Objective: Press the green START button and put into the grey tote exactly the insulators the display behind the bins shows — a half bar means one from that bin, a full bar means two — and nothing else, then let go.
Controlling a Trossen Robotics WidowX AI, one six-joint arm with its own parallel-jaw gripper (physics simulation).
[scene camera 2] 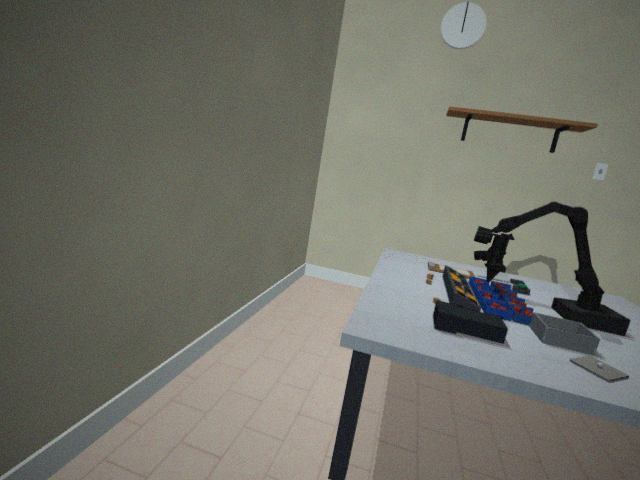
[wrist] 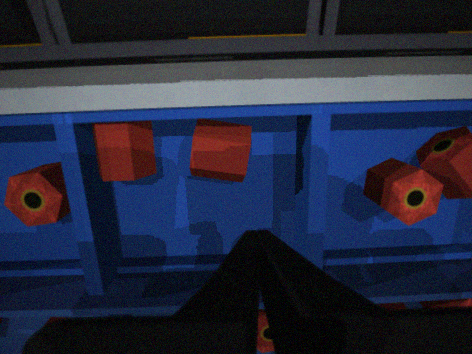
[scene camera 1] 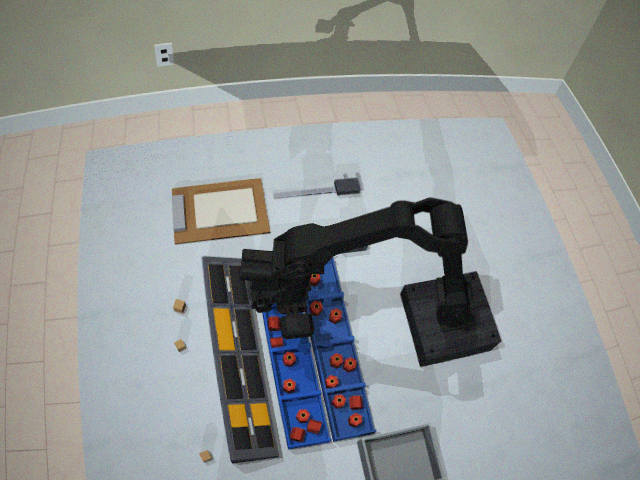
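Observation:
My gripper (scene camera 2: 489, 277) (wrist: 256, 241) is shut and empty, pointing down above a blue bin (wrist: 320, 175) of the column nearest the display. Two red insulators (wrist: 125, 151) (wrist: 221, 151) lie on their sides there; upright ones (wrist: 415, 197) (wrist: 32, 200) stand in neighbouring bins. In scene view 1 the arm hides the fingertips and the far bins. The dark display (scene camera 1: 255, 458) shows a full yellow bar (scene camera 1: 224, 329) in the second row's left cell and half bars (scene camera 1: 238, 415) (scene camera 1: 260, 413) in both bottom cells. The green button (scene camera 2: 521, 285) is behind the bins. The grey tote (scene camera 1: 435, 454) (scene camera 2: 563, 335) is partly cut off in scene view 1.
A clipboard (scene camera 1: 262, 206) and a grey bar with a dark block (scene camera 1: 347, 186) lie beyond the display and bins. Small wooden cubes (scene camera 1: 179, 305) (scene camera 1: 179, 344) (scene camera 1: 206, 455) lie beside the display. A black box (scene camera 2: 467, 322) and a flat plate (scene camera 2: 589, 367) lie near the tote.

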